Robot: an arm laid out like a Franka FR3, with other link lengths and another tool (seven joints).
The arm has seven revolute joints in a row. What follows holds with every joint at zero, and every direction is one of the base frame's.
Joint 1 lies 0.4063 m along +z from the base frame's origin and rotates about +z.
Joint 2 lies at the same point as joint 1 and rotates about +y.
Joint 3 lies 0.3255 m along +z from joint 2 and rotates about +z.
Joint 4 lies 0.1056 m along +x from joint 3 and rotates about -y.
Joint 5 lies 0.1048 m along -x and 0.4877 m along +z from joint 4 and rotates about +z.
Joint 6 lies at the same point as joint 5 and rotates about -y.
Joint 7 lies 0.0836 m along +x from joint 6 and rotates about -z.
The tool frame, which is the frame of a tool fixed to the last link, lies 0.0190 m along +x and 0.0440 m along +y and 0.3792 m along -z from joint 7; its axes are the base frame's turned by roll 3.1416, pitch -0.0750 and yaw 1.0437 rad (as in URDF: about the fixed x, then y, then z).
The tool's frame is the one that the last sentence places.
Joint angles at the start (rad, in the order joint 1, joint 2, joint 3, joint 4, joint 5, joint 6, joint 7):
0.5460, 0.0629, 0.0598, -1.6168, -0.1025, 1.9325, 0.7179
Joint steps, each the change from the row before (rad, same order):
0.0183, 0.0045, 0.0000, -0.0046, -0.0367, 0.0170, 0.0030
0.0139, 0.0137, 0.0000, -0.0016, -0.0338, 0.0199, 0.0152
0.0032, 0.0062, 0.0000, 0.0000, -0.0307, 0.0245, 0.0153
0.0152, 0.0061, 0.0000, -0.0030, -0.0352, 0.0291, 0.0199
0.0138, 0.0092, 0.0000, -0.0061, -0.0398, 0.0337, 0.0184
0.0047, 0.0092, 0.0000, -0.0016, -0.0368, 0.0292, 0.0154
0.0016, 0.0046, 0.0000, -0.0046, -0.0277, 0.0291, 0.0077
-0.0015, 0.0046, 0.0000, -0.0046, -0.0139, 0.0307, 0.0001
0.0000, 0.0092, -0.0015, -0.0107, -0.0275, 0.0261, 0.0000
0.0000, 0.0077, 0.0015, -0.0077, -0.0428, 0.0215, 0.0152
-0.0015, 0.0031, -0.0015, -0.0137, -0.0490, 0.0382, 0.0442
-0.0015, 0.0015, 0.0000, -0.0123, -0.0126, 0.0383, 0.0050
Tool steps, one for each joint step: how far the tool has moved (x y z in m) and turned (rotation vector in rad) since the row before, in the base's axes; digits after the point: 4 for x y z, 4 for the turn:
0.0014, 0.0065, -0.0028, -0.0241, -0.0269, 0.0216
0.0049, 0.0057, -0.0074, -0.0190, -0.0220, 0.0066
0.0105, 0.0006, 0.0014, -0.0080, -0.0315, -0.0027
0.0056, 0.0092, 0.0009, -0.0081, -0.0353, 0.0078
0.0067, 0.0087, -0.0024, -0.0117, -0.0364, 0.0114
0.0101, 0.0032, -0.0001, -0.0097, -0.0347, 0.0051
0.0085, 0.0028, 0.0013, -0.0048, -0.0302, 0.0087
0.0073, 0.0039, 0.0007, 0.0035, -0.0225, 0.0112
0.0070, -0.0005, -0.0083, -0.0165, -0.0189, 0.0132
0.0080, -0.0014, -0.0043, -0.0202, -0.0280, 0.0059
0.0125, -0.0018, 0.0007, 0.0006, -0.0416, -0.0128
0.0046, 0.0062, -0.0006, 0.0094, -0.0207, 0.0145

